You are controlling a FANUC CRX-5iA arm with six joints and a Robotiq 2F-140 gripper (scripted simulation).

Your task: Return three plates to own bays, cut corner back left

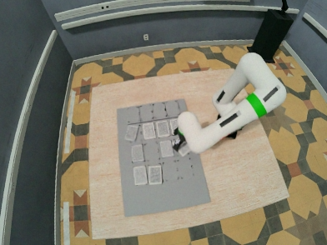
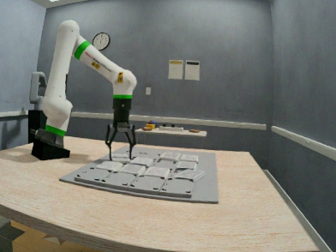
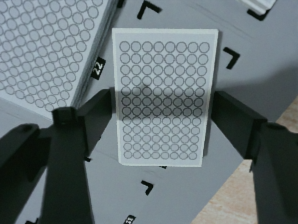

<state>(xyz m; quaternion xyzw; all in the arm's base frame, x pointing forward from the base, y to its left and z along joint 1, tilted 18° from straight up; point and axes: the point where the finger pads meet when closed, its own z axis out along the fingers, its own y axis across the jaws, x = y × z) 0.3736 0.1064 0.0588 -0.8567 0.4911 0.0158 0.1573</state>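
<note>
The plate lies 2 cm below my hand.
</note>
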